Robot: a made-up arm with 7 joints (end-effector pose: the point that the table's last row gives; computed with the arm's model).
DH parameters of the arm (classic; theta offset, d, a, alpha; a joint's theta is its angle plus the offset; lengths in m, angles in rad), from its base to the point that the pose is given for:
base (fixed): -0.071 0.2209 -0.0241 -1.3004
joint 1: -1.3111 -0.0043 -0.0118 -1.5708
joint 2: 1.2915 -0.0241 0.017 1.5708
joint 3: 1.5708 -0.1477 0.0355 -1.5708
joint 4: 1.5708 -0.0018 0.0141 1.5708
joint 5: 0 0.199 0.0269 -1.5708
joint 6: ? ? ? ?
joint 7: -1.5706 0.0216 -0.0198 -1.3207
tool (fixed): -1.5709 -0.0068 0 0
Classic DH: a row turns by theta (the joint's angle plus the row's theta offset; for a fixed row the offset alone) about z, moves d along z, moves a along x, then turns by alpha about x.
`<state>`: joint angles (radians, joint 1 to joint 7).
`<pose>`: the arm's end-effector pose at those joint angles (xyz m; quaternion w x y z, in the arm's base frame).
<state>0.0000 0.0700 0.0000 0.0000 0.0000 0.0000 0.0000</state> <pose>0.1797 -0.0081 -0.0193 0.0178 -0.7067 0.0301 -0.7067</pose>
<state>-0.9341 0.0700 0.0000 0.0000 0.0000 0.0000 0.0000</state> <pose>0.2790 -0.0844 0.2296 0.0778 0.3220 -0.0824 0.9399</pose>
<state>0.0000 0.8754 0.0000 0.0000 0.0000 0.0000 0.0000</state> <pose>0.1910 0.1171 0.0250 0.2162 -0.6404 0.3645 -0.6405</pose>
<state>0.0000 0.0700 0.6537 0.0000 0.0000 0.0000 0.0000</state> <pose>0.1288 0.1631 0.0061 0.2929 -0.6613 -0.1352 -0.6772</pose>
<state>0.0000 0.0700 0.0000 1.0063 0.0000 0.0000 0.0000</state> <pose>0.0031 0.0057 -0.1776 0.0302 -0.9598 0.0178 -0.2784</pose>
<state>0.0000 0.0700 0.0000 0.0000 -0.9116 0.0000 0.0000</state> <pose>0.1806 -0.0132 -0.0155 0.2084 0.6454 0.3514 0.6454</pose>
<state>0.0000 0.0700 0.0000 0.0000 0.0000 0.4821 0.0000</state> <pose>0.1776 -0.0065 -0.0433 0.0246 -0.8549 0.0250 -0.5176</pose>
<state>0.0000 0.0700 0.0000 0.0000 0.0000 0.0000 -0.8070</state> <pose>0.1955 -0.0095 -0.0235 0.3211 0.6596 -0.2278 0.6402</pose>
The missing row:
joint 6: -1.5708 -0.0218 0.053 1.5708
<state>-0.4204 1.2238 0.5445 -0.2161 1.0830 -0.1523 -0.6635</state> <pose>0.2021 0.1212 0.3255 0.6407 -0.3102 0.6423 -0.2841</pose>
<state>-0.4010 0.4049 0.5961 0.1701 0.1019 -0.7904 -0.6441</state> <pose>0.2052 0.1577 0.1265 0.1513 -0.3037 0.3733 -0.8634</pose>
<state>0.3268 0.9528 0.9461 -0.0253 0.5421 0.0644 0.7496</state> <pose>0.1004 0.2665 0.1982 0.8382 -0.1754 0.2400 -0.4573</pose>
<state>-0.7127 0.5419 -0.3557 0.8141 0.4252 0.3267 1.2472</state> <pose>0.2581 0.0554 -0.0449 0.7253 -0.3465 0.2158 -0.5544</pose>
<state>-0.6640 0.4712 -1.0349 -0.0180 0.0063 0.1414 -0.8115</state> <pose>0.1689 -0.2028 -0.0048 0.4171 0.4210 -0.7149 0.3710</pose>
